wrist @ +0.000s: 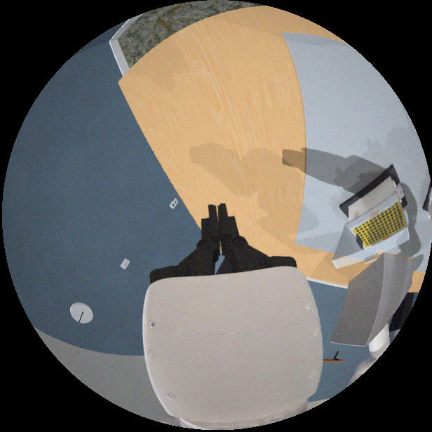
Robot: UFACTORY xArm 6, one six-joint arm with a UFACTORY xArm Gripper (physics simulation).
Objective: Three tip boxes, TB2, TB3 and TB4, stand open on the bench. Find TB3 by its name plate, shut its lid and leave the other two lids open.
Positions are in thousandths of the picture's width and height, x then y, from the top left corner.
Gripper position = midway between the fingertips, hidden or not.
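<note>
Visible: my gripper (501, 499). Grey mat (814, 321) too.
</note>
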